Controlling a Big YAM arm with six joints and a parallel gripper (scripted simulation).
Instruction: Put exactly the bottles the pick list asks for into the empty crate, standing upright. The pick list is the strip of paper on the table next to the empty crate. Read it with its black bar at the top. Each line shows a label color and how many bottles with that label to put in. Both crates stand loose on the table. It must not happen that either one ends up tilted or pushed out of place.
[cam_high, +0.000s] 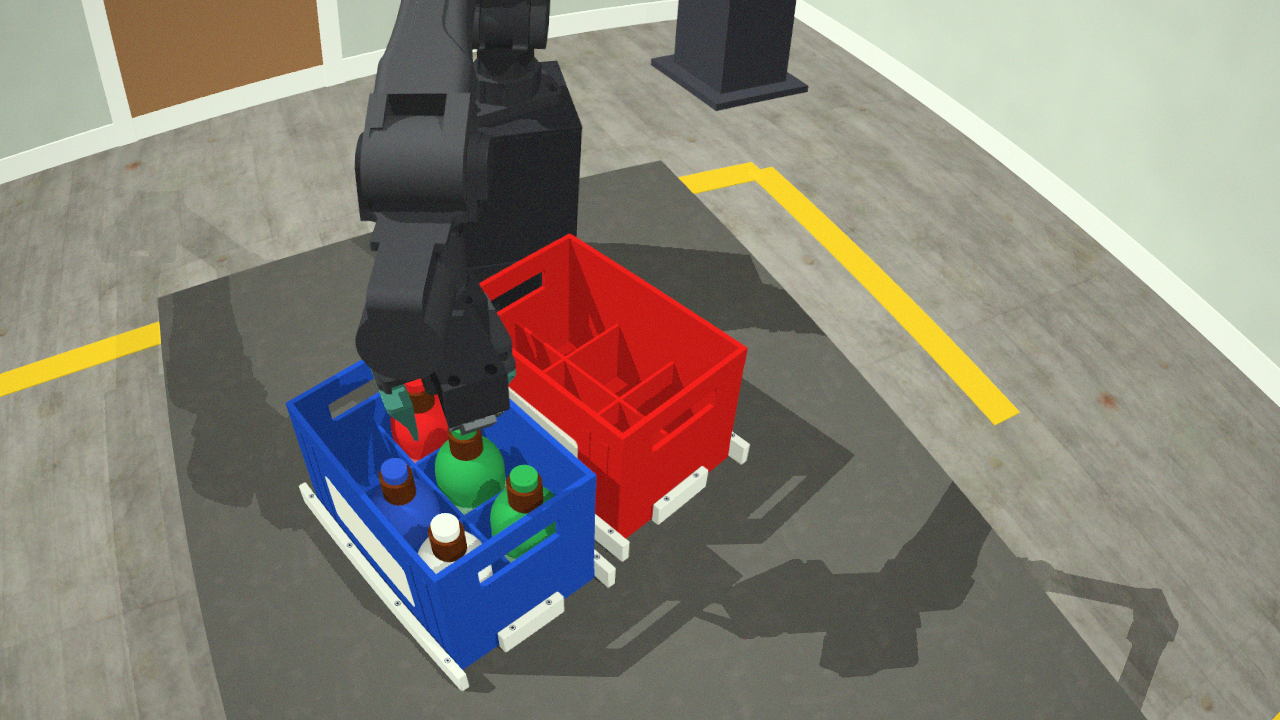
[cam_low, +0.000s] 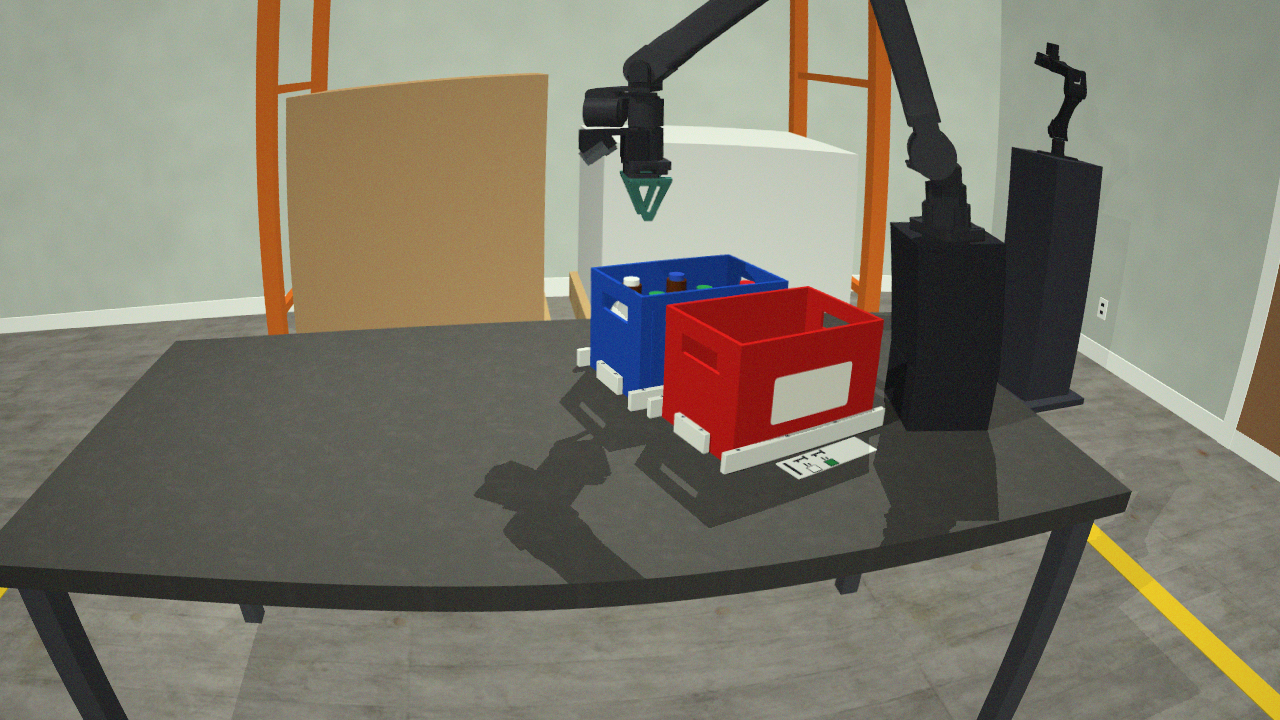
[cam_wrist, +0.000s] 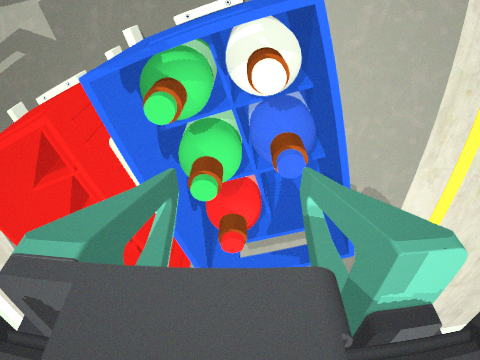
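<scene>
My gripper is now 1 cm short of the white-label bottle, 2 cm to the left of it and 19 cm above it. The rest, counted from my hand: blue crate (8 cm behind, 20 cm below); blue bottle (7 cm behind, 4 cm to the right, 19 cm below); green bottle (9 cm behind, 4 cm to the left, 19 cm below).
</scene>
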